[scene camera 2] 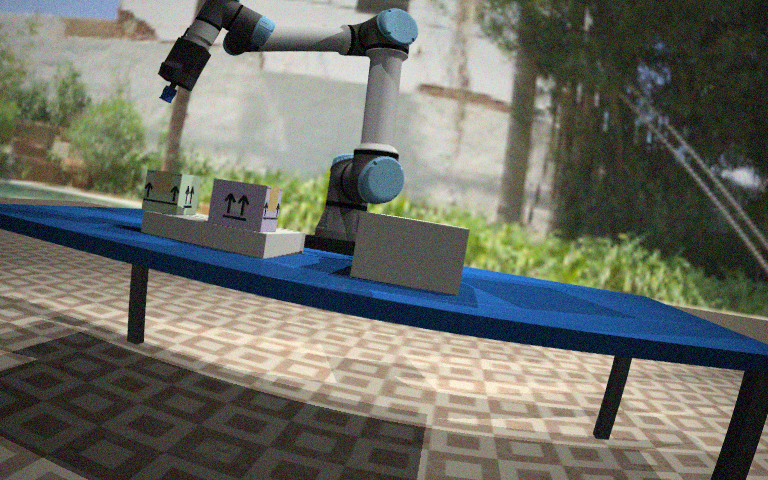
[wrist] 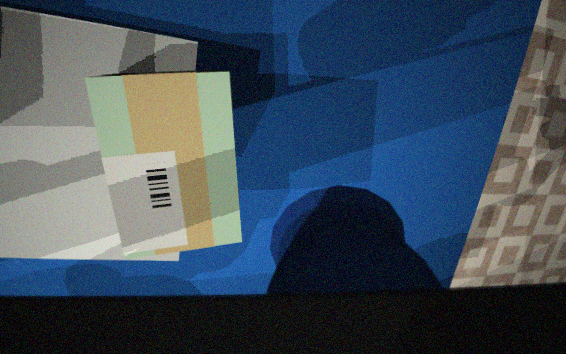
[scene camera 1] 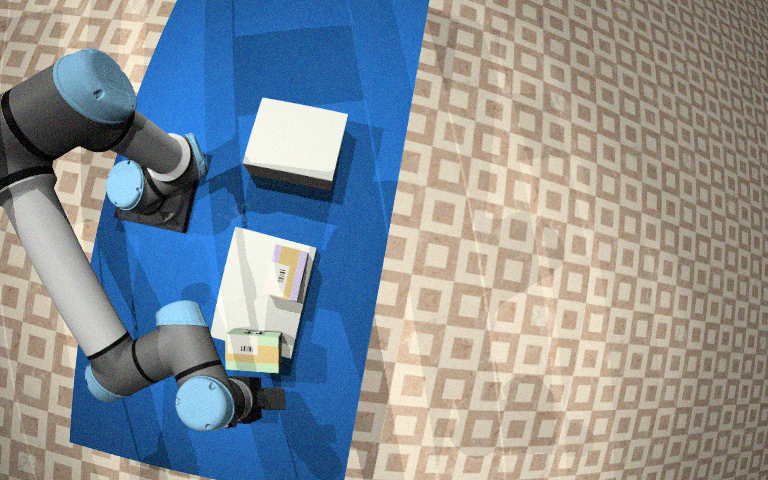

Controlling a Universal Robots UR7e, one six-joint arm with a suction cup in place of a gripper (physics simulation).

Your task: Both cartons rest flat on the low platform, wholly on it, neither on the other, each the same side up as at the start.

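Pixels of known places: end effector, tool point: [scene camera 2: 165, 100] [wrist: 337, 247]; arm's base, origin of the base link: [scene camera 2: 341, 239] [scene camera 1: 161, 199].
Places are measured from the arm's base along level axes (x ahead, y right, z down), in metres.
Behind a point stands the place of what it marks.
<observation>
The green-and-orange carton [scene camera 1: 253, 356] @(x 0.367, y 0.376, z -0.109 m) [scene camera 2: 162, 195] @(x 0.430, y 0.359, z -0.054 m) [wrist: 160, 120] @(x 0.399, y 0.362, z -0.109 m) stands level, arrows up, at one end of the low pale platform [scene camera 1: 240, 283] @(x 0.293, y 0.201, z -0.015 m) [scene camera 2: 203, 232] @(x 0.477, y 0.216, z 0.005 m) [wrist: 45, 215] @(x 0.285, y 0.236, z -0.016 m). Part of it reaches past that end edge in scene camera 1 and the wrist view. The purple-and-orange carton [scene camera 1: 289, 271] @(x 0.434, y 0.146, z -0.108 m) [scene camera 2: 236, 204] @(x 0.467, y 0.153, z -0.062 m) stands level, arrows up, on the platform close to its long edge. The cartons are apart. My suction cup [scene camera 2: 167, 93] [wrist: 345, 240] is off and bare, high above and beyond the green carton's end; it is hidden in scene camera 1.
A taller pale block [scene camera 1: 297, 138] @(x 0.392, y -0.209, z -0.087 m) [scene camera 2: 408, 254] @(x 0.511, y -0.203, z -0.025 m) stands on the blue table [scene camera 1: 288, 56] @(x 0.285, y -0.541, z 0.032 m) [scene camera 2: 538, 300] @(x 0.402, y -0.485, z 0.032 m), past the purple carton's end of the platform. The arm's base [scene camera 1: 169, 217] @(x 0.050, y 0.051, z -0.024 m) stands beside the block and platform. The forearm reaches along the platform's other long side.
</observation>
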